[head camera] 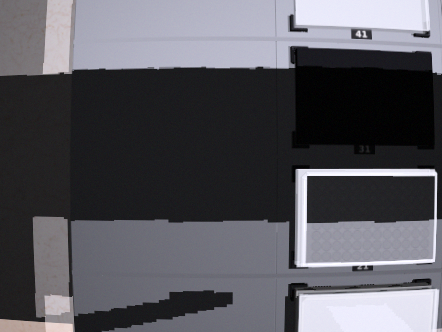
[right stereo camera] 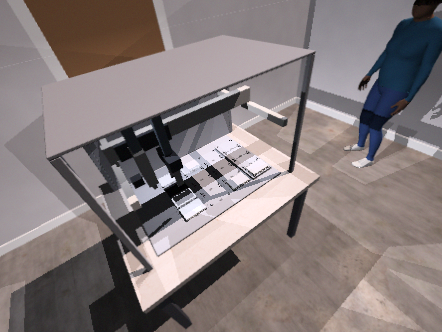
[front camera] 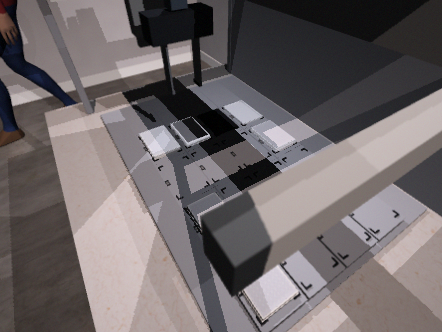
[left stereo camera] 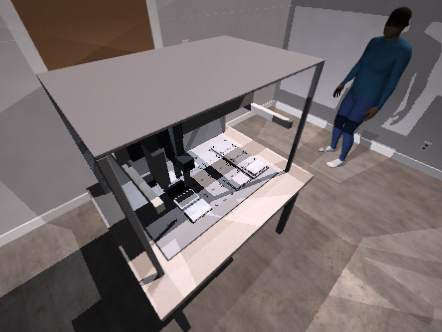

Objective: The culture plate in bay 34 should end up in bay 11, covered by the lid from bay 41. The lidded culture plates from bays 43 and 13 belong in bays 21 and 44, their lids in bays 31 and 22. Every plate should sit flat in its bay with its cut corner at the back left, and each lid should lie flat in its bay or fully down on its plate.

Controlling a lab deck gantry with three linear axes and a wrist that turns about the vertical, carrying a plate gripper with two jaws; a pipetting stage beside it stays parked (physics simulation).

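Where they show: gripper, between the fingertips: [right stereo camera: 177, 180] [front camera: 185, 87] [left stereo camera: 183, 181]; robot's base, origin of its link: [right stereo camera: 186, 221] [front camera: 139, 137] [left stereo camera: 193, 222].
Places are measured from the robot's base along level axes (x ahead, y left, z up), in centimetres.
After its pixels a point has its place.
Note:
My gripper [front camera: 185, 89] @[x 6.4, y 15.0, z 16.0 cm] hangs open above the deck's far end, jaws apart with nothing seen between them. A clear plate [front camera: 190, 131] @[x 7.8, y 14.6, z 1.4 cm] [head camera: 371, 220] @[x 6.3, y 14.9, z 1.4 cm] [left stereo camera: 186, 199] @[x 5.7, y 14.1, z 1.4 cm] with a white rim and visible wells lies in bay 21. A black flat piece [front camera: 218, 122] @[x 7.7, y 25.3, z 0.8 cm] [head camera: 364, 102] @[x 6.0, y 25.1, z 0.8 cm] lies in bay 31, too dark to show its shape. A white lid [front camera: 242, 111] @[x 6.6, y 36.2, z 0.8 cm] [head camera: 361, 12] @[x 6.1, y 33.4, z 0.8 cm] lies in bay 41. A pale plate [front camera: 159, 141] @[x 7.3, y 4.1, z 1.6 cm] [head camera: 367, 312] @[x 6.1, y 6.8, z 1.7 cm] lies in bay 11; whether it is covered I cannot tell. Another plate [front camera: 205, 206] @[x 35.8, y 4.0, z 1.4 cm] lies in bay 13, partly behind the beam.
A white-topped piece [front camera: 274, 135] @[x 23.9, y 36.1, z 1.4 cm] lies in bay 42. Another pale plate [front camera: 270, 292] @[x 59.2, y 4.0, z 2.9 cm] lies in the deck's near corner. A thick pale beam [front camera: 320, 170] @[x 61.7, y -1.3, z 40.0 cm] crosses the front view and hides several bays. Frame posts [left stereo camera: 301, 120] @[x 70.3, y -10.1, z 38.1 cm] [right stereo camera: 300, 115] @[x 70.4, y -11.0, z 39.7 cm] stand at the table's corners. A person [left stereo camera: 377, 75] [right stereo camera: 400, 70] stands beyond it.

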